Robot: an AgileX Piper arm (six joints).
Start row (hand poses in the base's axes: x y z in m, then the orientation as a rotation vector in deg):
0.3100 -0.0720 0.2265 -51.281 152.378 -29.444
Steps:
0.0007 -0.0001 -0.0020 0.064 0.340 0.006
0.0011 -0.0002 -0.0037 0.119 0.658 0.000
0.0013 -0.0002 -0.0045 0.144 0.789 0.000
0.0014 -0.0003 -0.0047 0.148 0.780 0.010
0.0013 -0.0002 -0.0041 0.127 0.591 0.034
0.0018 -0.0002 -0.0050 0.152 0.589 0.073
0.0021 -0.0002 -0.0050 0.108 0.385 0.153
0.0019 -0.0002 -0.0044 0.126 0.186 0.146
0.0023 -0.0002 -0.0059 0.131 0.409 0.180
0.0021 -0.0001 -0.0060 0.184 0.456 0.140
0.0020 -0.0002 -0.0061 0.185 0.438 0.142
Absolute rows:
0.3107 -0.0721 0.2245 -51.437 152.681 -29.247
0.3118 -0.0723 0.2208 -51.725 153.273 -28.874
0.3131 -0.0725 0.2163 -52.070 153.981 -28.421
0.3145 -0.0728 0.2116 -52.423 154.674 -27.959
0.3158 -0.0730 0.2075 -52.721 155.183 -27.580
0.3176 -0.0732 0.2025 -53.063 155.666 -27.156
0.3197 -0.0734 0.1975 -53.423 155.918 -26.845
0.3216 -0.0736 0.1931 -53.674 155.996 -26.577
0.3239 -0.0738 0.1872 -54.076 156.251 -26.218
0.3260 -0.0739 0.1812 -54.435 156.569 -25.774
0.3280 -0.0741 0.1751 -54.788 156.868 -25.332

